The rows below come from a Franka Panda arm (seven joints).
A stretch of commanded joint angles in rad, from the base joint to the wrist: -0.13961 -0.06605 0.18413 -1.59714 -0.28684 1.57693 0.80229; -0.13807 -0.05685 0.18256 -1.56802 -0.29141 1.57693 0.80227; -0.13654 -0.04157 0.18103 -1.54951 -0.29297 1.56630 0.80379; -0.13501 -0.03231 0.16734 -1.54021 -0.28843 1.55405 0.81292; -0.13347 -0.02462 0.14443 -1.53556 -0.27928 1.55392 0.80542; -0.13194 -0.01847 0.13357 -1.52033 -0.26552 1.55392 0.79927; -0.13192 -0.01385 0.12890 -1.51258 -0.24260 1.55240 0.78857; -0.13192 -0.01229 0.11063 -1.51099 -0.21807 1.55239 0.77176; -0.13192 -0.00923 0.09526 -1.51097 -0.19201 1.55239 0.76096; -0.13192 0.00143 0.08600 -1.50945 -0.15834 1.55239 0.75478; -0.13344 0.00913 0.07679 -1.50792 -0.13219 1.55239 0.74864; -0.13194 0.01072 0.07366 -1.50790 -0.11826 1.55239 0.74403; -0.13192 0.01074 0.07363 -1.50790 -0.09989 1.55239 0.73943; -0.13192 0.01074 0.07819 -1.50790 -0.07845 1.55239 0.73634; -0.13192 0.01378 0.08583 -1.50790 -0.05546 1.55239 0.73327; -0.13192 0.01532 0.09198 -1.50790 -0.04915 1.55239 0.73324; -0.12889 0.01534 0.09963 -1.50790 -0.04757 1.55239 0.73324; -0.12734 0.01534 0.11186 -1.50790 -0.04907 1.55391 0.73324
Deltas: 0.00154 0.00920 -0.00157 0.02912 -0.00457 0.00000 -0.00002; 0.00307 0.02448 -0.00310 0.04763 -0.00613 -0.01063 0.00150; 0.00460 0.03374 -0.01679 0.05693 -0.00159 -0.02288 0.01063; 0.00614 0.04143 -0.03970 0.06158 0.00756 -0.02301 0.00313; 0.00767 0.04758 -0.05056 0.07681 0.02132 -0.02301 -0.00302; 0.00769 0.05220 -0.05523 0.08456 0.04424 -0.02453 -0.01372; 0.00769 0.05376 -0.07350 0.08615 0.06877 -0.02454 -0.03053; 0.00769 0.05682 -0.08887 0.08617 0.09483 -0.02454 -0.04133; 0.00769 0.06748 -0.09813 0.08769 0.12850 -0.02454 -0.04751; 0.00617 0.07518 -0.10734 0.08922 0.15465 -0.02454 -0.05365; 0.00767 0.07677 -0.11047 0.08924 0.16858 -0.02454 -0.05826; 0.00769 0.07679 -0.11050 0.08924 0.18695 -0.02454 -0.06286; 0.00769 0.07679 -0.10594 0.08924 0.20839 -0.02454 -0.06595; 0.00769 0.07983 -0.09830 0.08924 0.23138 -0.02454 -0.06902; 0.00769 0.08137 -0.09215 0.08924 0.23769 -0.02454 -0.06905; 0.01072 0.08139 -0.08450 0.08924 0.23927 -0.02454 -0.06905; 0.01227 0.08139 -0.07227 0.08924 0.23777 -0.02302 -0.06905
